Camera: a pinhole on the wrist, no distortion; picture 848 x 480 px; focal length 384.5 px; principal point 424.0 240.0 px. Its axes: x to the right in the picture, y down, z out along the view. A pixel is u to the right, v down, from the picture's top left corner.
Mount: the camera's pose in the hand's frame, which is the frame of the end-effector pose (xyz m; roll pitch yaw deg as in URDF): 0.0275 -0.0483 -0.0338 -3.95 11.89 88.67
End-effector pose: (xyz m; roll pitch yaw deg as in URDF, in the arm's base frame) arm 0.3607 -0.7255 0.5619 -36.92 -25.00 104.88
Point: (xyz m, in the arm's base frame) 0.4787 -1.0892 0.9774
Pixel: 49.8 400.8
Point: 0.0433 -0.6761 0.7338
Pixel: 617.9 24.3
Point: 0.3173 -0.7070 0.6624
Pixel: 444.5 83.2
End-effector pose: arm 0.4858 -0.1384 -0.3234 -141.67 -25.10 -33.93
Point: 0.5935 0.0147 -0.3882
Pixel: 210.8 318.7
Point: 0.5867 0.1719 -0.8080
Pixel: 376.5 430.1
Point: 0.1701 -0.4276 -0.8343
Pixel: outside the picture
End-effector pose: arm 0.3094 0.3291 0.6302 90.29 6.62 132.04
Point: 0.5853 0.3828 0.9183
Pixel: 703.1 449.6
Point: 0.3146 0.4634 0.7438
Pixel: 778.6 87.6
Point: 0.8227 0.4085 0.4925
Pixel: 237.0 462.1
